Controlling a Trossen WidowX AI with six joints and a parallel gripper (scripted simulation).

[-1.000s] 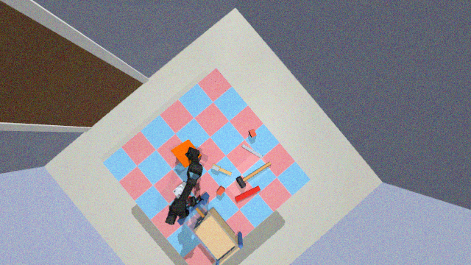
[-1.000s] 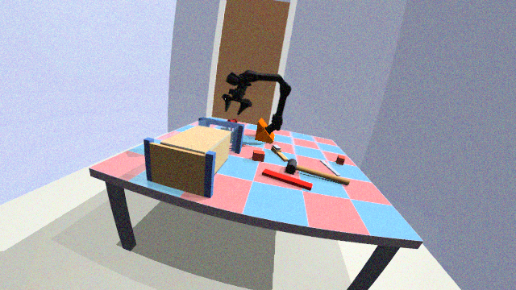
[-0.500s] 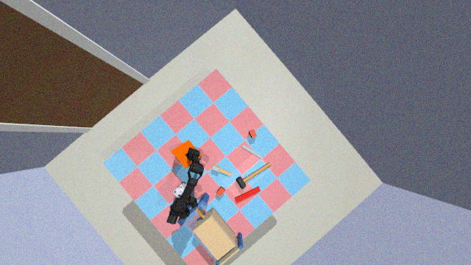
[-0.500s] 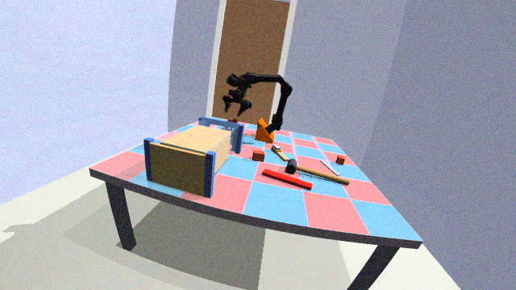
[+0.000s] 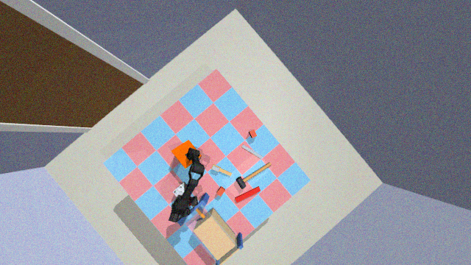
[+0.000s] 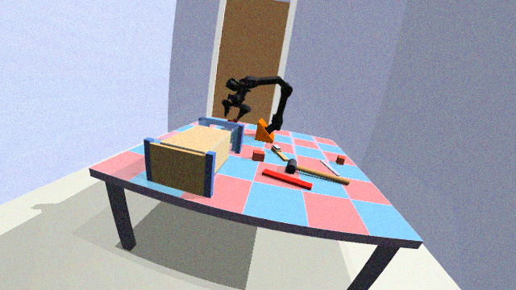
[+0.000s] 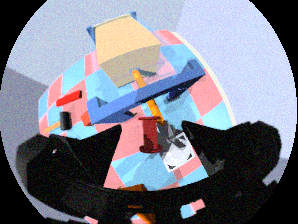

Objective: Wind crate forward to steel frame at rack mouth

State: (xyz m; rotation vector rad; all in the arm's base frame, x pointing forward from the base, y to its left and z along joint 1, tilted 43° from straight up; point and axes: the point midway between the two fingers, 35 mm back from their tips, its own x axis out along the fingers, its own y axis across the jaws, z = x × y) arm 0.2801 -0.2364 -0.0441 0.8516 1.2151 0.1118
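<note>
My gripper tip is 1 cm past the dark red knob, 1 cm to the right of it and 4 cm above it. Round my gripper tip: winch (12 cm behind, 4 cm to the right, 14 cm below); then blue steel frame (5 cm ahead, 3 cm to the right, 6 cm below); then cubby (30 cm ahead, 2 cm to the right, 9 cm below).
</note>
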